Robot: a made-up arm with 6 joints. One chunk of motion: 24 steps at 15 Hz.
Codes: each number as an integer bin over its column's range. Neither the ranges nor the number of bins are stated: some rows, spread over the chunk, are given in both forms.
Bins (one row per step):
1: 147 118 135 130 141 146
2: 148 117 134 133 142 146
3: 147 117 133 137 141 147
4: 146 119 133 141 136 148
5: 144 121 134 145 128 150
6: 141 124 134 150 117 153
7: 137 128 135 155 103 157
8: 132 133 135 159 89 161
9: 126 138 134 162 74 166
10: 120 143 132 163 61 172
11: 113 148 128 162 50 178
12: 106 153 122 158 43 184
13: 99 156 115 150 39 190
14: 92 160 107 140 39 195
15: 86 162 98 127 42 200
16: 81 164 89 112 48 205
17: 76 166 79 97 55 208
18: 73 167 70 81 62 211
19: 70 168 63 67 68 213
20: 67 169 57 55 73 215
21: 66 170 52 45 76 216
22: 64 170 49 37 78 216
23: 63 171 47 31 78 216
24: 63 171 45 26 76 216
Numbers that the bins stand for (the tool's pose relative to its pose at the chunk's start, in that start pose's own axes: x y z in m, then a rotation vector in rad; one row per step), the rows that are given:
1: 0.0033 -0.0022 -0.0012 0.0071 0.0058 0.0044
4: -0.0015 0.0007 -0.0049 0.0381 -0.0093 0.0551
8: -0.0685 0.0407 -0.0012 0.0889 -0.1513 0.3850
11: -0.1594 0.0837 -0.0141 0.0974 -0.2690 0.8163
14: -0.2598 0.1180 -0.0528 0.0353 -0.3022 1.2476
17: -0.3364 0.1352 -0.1044 -0.0861 -0.2539 1.5775
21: -0.3842 0.1467 -0.1542 -0.2329 -0.1905 1.7805
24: -0.3986 0.1495 -0.1671 -0.2866 -0.1905 1.7805
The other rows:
2: 0.0081 -0.0051 -0.0030 0.0155 0.0088 0.0044
3: 0.0033 -0.0051 -0.0049 0.0268 0.0058 0.0298
5: -0.0111 0.0064 -0.0030 0.0494 -0.0335 0.1059
6: -0.0254 0.0150 -0.0030 0.0635 -0.0667 0.1820
7: -0.0445 0.0264 -0.0012 0.0776 -0.1090 0.2835
9: -0.0972 0.0551 -0.0030 0.0974 -0.1965 0.5118
10: -0.1259 0.0694 -0.0067 0.1002 -0.2358 0.6641
12: -0.1929 0.0980 -0.0251 0.0861 -0.2902 0.9685
13: -0.2264 0.1066 -0.0380 0.0635 -0.3022 1.1208
15: -0.2885 0.1238 -0.0694 -0.0014 -0.2932 1.3745
16: -0.3125 0.1295 -0.0860 -0.0438 -0.2751 1.5014
18: -0.3507 0.1381 -0.1210 -0.1313 -0.2328 1.6536
19: -0.3651 0.1409 -0.1339 -0.1708 -0.2147 1.7044
20: -0.3795 0.1438 -0.1449 -0.2047 -0.1996 1.7551
22: -0.3938 0.1467 -0.1597 -0.2555 -0.1845 1.7805
23: -0.3986 0.1495 -0.1634 -0.2725 -0.1845 1.7805

